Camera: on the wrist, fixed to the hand. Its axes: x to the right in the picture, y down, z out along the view.
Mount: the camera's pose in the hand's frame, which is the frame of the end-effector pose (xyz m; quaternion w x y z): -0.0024 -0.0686 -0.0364 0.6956 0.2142 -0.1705 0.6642
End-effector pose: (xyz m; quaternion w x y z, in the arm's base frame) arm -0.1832 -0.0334 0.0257 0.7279 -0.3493 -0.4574 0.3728
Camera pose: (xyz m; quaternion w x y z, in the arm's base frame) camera -0.1349 -0.0744 0.0707 0.2555 -0.3273 -0.1304 0.9003
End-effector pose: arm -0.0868 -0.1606 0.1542 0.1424 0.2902 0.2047 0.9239
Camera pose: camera -0.0966 -0.1122 0.0942 0.5419 -0.5259 -0.1233 -0.6439
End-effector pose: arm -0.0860 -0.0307 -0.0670 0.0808 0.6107 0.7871 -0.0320
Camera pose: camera -0.1549 -0.0449 -0.0341 0.0808 0.9594 0.1212 -0.2413
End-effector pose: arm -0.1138 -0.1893 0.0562 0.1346 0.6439 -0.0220 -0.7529
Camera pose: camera -0.0899 -0.1176 0.0382 0.4520 0.3337 -0.6272 -0.5394
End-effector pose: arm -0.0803 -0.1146 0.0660 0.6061 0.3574 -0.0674 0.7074
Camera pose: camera -0.0336 -0.0797 0.0146 0.1363 -0.4543 0.2361 -0.8481
